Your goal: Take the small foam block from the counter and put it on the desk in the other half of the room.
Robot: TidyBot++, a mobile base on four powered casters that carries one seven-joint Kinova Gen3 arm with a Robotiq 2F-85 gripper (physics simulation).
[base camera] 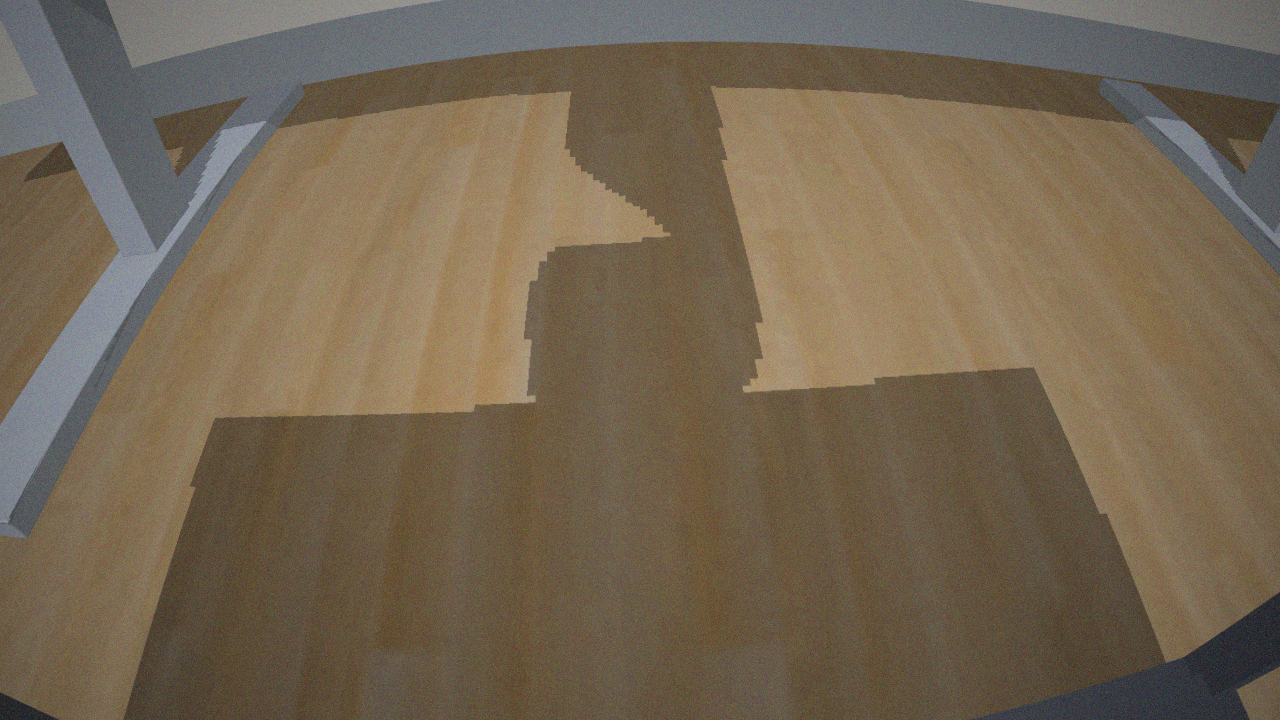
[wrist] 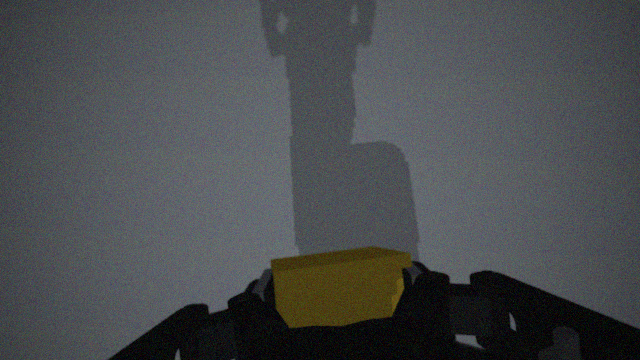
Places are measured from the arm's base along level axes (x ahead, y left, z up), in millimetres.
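Pixels of known places: gripper, between the fingertips: [wrist: 336, 279].
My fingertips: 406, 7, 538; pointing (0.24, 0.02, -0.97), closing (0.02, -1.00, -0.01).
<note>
Behind a point stands the place of what it marks, as x, y, z.
The small foam block [wrist: 340, 292] @[404, 5, 574] is yellow and sits between the two black fingertips at the bottom of the wrist view. My gripper [wrist: 336, 279] @[406, 7, 538] is shut on it, one finger at each side. Behind and below the block the grey desk top [wrist: 150, 150] @[582, 252, 324] fills the wrist view, and the arm's shadow falls on it. The height of the block above the desk top is hard to tell. In the base camera view, grey desk legs [base camera: 134, 277] [base camera: 1190, 152] stand at the left and right. The counter does not show in these views.
The wooden floor [base camera: 375, 268] @[569, 193, -396] shows between the desk legs, with the robot's shadow across it. A grey baseboard [base camera: 680, 22] @[1030, -112, -366] runs along the wall behind. Dark parts of the base [base camera: 1118, 694] @[144, -191, -287] show at the bottom corners of the base camera view.
</note>
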